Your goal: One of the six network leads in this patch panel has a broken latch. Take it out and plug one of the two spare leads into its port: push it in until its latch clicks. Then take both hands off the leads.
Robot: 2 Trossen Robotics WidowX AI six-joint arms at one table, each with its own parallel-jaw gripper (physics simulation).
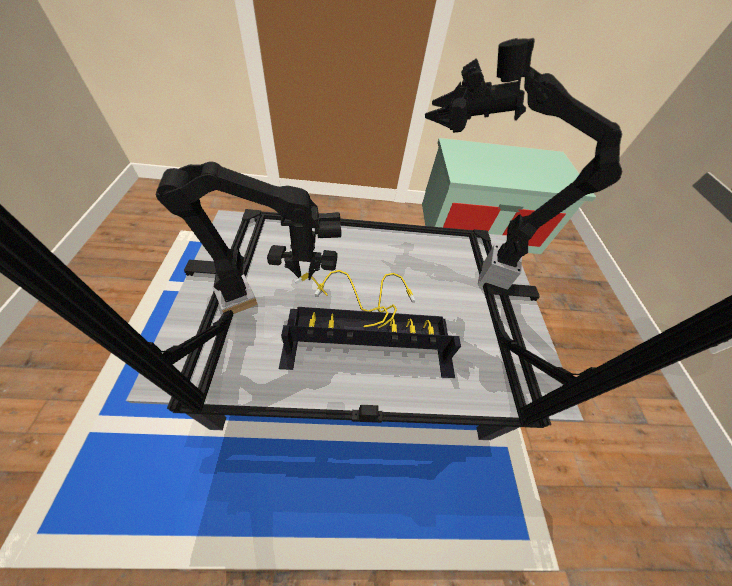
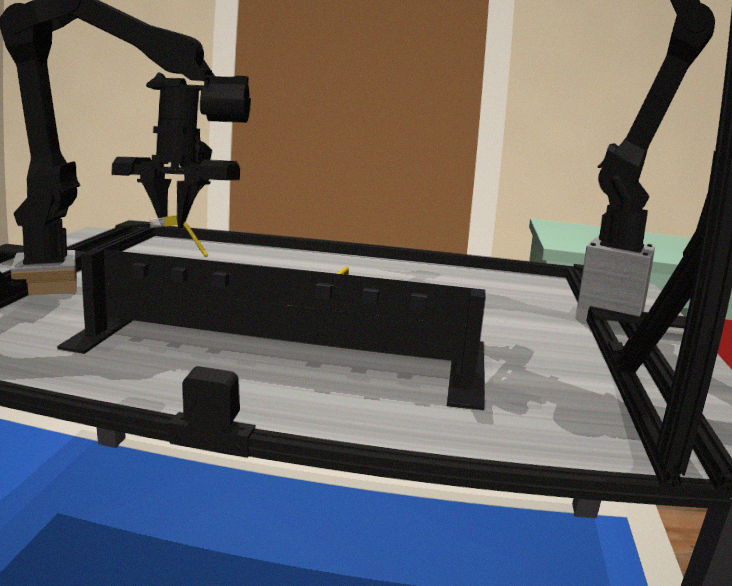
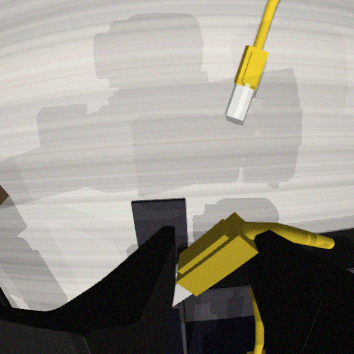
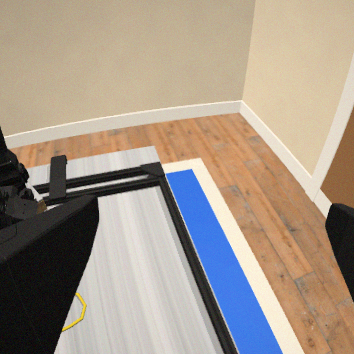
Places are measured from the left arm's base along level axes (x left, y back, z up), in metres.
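Pixels of known places: left gripper, between the fingertips: (image 1: 305,278) (image 2: 172,227) (image 3: 209,236); right gripper, between the fingertips: (image 1: 428,109) (image 4: 219,212); left arm's base, origin of its link: (image 1: 233,291) (image 2: 44,258); right arm's base, origin of its link: (image 1: 507,258) (image 2: 622,245).
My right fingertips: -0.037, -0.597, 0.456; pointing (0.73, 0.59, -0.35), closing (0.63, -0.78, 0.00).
Note:
For each thing: its top centre in the pictures, then the offset to it from my right fingertips, as dx, dy, dz. "spot": a spot on its surface instead. Level surfaces: height alone.
- lead, a spot on its surface: (image 3: 217,260) (image 2: 173,215) spot: -0.063, +0.398, -0.377
- patch panel, centre of its top: (image 2: 278,262) (image 1: 373,324) -0.298, +0.304, -0.391
- spare plug, a spot on its surface: (image 3: 251,67) (image 1: 320,285) spot: -0.044, +0.342, -0.487
- table, height of its surface: dz -0.500
- small black block, a spot on its surface: (image 2: 210,394) (image 1: 370,416) spot: -0.489, +0.424, -0.460
My left gripper (image 1: 307,274) (image 2: 171,219) (image 3: 209,236) is shut on the yellow plug of a lead (image 3: 217,260) (image 2: 169,221). The plug is held slantwise between the fingertips, its clear end toward the left finger, above the table behind the panel's left end. The patch panel (image 1: 366,340) (image 2: 274,317) has two yellow leads (image 1: 311,322) (image 1: 331,322) at its left and three (image 1: 393,326) (image 1: 412,327) (image 1: 430,328) at its right, with a gap between. One spare plug (image 1: 318,292) (image 3: 251,67) lies near the left gripper; another (image 1: 411,297) lies farther right. My right gripper (image 1: 429,109) (image 4: 219,212) is open and empty, high up. Latches are too small to judge.
Yellow cables (image 1: 351,284) loop across the table (image 1: 262,366) behind the panel. A black frame (image 1: 293,416) (image 2: 366,455) edges the table, with a small black block (image 1: 368,412) (image 2: 210,394) at its front. A green cabinet (image 1: 506,168) stands behind at the right.

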